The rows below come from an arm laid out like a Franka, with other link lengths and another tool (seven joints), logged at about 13 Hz.
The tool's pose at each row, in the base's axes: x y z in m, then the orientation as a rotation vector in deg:
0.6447, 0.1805, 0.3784, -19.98, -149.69, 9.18
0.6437, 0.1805, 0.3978, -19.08, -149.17, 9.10
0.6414, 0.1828, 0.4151, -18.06, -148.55, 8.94
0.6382, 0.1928, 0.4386, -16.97, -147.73, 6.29
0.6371, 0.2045, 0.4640, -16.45, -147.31, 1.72
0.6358, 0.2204, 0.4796, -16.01, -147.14, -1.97
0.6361, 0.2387, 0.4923, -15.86, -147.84, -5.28
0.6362, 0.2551, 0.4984, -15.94, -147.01, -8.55
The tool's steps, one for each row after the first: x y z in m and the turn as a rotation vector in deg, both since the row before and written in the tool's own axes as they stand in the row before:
0.0098, -0.0036, -0.0164, 0.20, 0.58, -0.63
0.0107, -0.0013, -0.0139, 0.18, 0.69, -0.73
0.0166, 0.0050, -0.0190, -1.53, 1.20, -1.26
0.0164, 0.0077, -0.0213, -3.08, 0.92, -1.27
0.0125, 0.0140, -0.0120, -2.52, 0.49, -1.05
0.0100, 0.0175, -0.0094, -2.37, -0.49, -0.84
0.0060, 0.0161, -0.0033, -2.31, 0.94, -0.52

